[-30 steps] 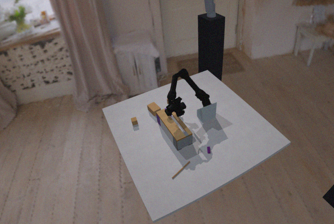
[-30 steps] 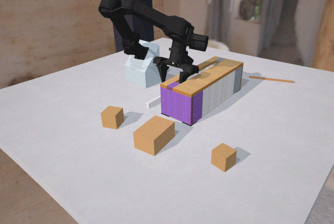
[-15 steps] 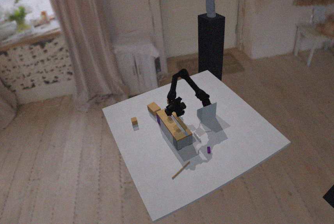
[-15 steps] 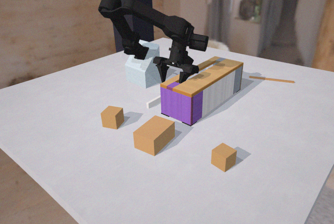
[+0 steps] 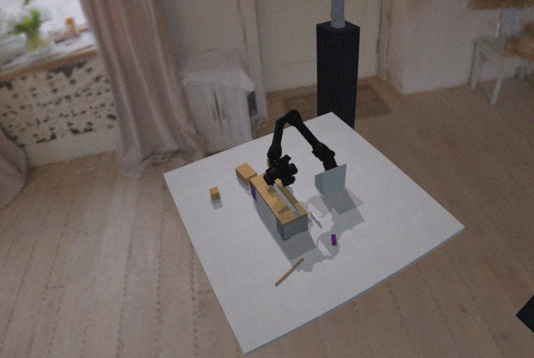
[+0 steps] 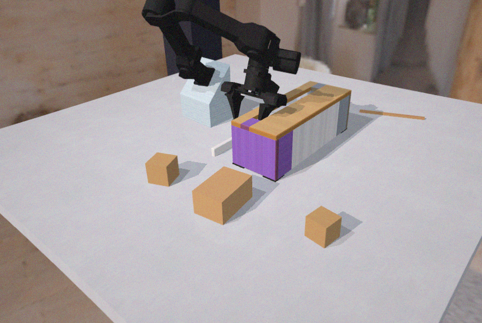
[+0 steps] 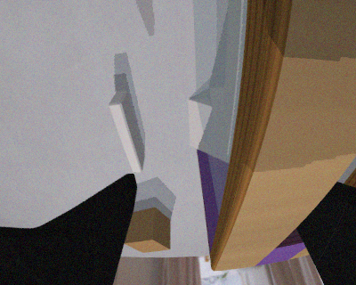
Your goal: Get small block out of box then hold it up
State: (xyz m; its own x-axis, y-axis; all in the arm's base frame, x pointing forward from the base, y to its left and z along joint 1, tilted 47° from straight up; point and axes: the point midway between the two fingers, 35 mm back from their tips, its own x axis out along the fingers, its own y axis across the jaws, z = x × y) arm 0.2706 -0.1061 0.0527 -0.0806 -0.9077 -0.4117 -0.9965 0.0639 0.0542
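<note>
The small blue block lies 60 mm ahead of my gripper tip and 10 mm to the right of it. From my gripper tip the other things lie so: wooden stick 480 mm to the left, 230 mm ahead, 90 mm below; then box 120 mm to the left, 40 mm ahead, 30 mm below.
</note>
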